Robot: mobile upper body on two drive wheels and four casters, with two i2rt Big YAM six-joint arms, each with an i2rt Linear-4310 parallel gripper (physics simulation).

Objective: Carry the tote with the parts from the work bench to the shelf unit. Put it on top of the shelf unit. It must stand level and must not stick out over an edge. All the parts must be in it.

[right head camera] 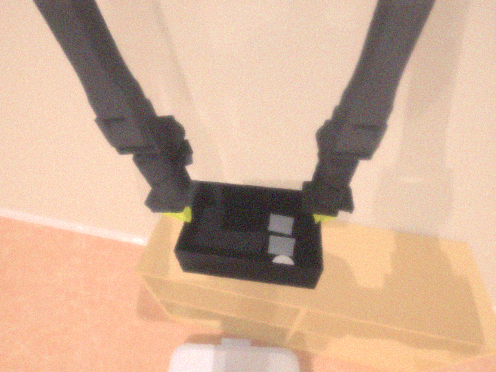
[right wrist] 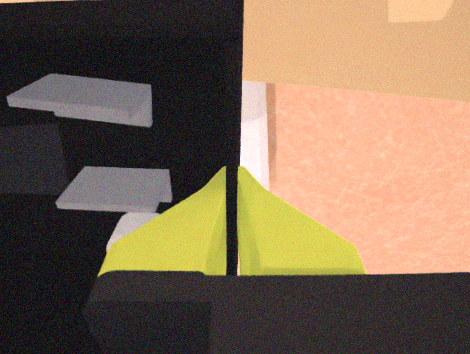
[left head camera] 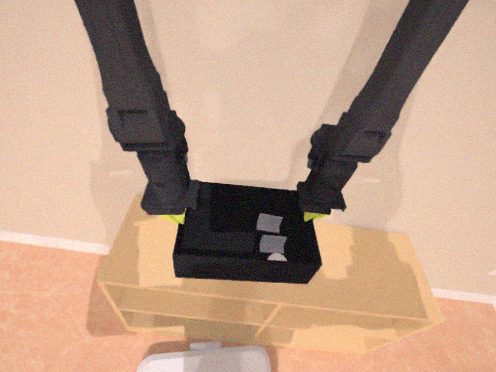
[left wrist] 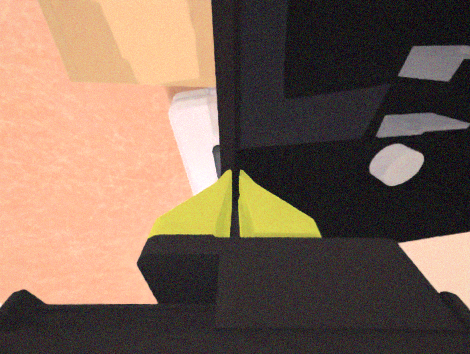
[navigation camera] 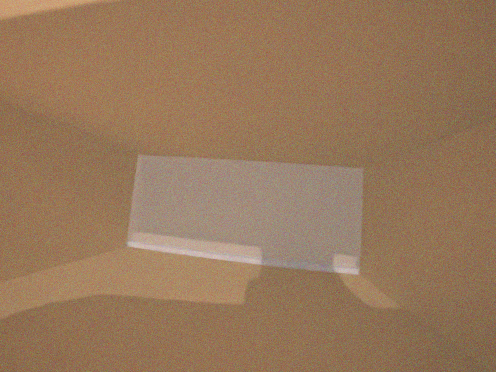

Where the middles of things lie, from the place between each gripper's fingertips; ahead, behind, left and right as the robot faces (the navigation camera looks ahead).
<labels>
The black tote (right head camera: 228,236) is 150 mm to the right of my left hand and 30 mm below it. Also, from my left hand: white round part (left wrist: 395,164) 80 mm behind, 220 mm to the right, 60 mm below.
I see my right gripper 90 mm past the white round part, 80 mm to the right of it and 50 mm above it. The rest, counted from my right hand: black tote (20 mm behind, 150 mm to the left, 20 mm below).
</labels>
